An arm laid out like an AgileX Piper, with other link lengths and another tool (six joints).
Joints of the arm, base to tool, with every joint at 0 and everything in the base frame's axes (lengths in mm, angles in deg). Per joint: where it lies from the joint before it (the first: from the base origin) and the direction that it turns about. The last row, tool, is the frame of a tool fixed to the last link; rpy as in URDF.
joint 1: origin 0 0 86.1 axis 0 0 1
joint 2: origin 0 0 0 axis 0 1 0
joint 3: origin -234.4 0 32.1 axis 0 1 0
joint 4: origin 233 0 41.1 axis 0.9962 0 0.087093
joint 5: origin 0 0 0 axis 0 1 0
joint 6: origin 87.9 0 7.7 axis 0.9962 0 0.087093
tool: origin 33.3 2 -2.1 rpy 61.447 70.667 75.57
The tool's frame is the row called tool.
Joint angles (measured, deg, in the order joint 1, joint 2, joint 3, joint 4, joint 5, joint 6), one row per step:
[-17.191, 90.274, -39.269, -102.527, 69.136, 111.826]
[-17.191, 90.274, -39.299, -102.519, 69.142, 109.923]
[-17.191, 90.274, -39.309, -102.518, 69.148, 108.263]
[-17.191, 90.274, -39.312, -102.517, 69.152, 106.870]
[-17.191, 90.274, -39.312, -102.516, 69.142, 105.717]
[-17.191, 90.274, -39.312, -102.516, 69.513, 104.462]
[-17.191, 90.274, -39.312, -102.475, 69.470, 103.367]
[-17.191, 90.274, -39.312, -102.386, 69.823, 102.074]
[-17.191, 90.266, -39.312, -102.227, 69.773, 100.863]
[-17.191, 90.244, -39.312, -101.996, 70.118, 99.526]
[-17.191, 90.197, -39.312, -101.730, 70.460, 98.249]
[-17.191, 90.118, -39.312, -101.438, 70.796, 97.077]
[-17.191, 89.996, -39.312, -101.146, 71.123, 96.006]
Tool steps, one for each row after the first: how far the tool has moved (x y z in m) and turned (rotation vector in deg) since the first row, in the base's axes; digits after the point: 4 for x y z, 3 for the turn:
[-0.0001, 0.0000, 0.0001, -0.210, 1.849, 0.210]
[-0.0002, -0.0001, 0.0002, -0.392, 3.479, 0.396]
[-0.0004, -0.0001, 0.0002, -0.543, 4.852, 0.553]
[-0.0005, -0.0001, 0.0002, -0.657, 5.990, 0.693]
[-0.0011, -0.0003, 0.0008, -1.046, 7.234, 0.569]
[-0.0012, -0.0003, 0.0007, -1.101, 8.307, 0.696]
[-0.0019, -0.0004, 0.0012, -1.410, 9.572, 0.524]
[-0.0022, -0.0004, 0.0009, -1.385, 10.728, 0.592]
[-0.0032, -0.0005, 0.0013, -1.583, 11.990, 0.332]
[-0.0042, -0.0006, 0.0017, -1.745, 13.164, 0.042]
[-0.0053, -0.0006, 0.0022, -1.874, 14.200, -0.274]
[-0.0064, -0.0007, 0.0028, -1.991, 15.097, -0.598]

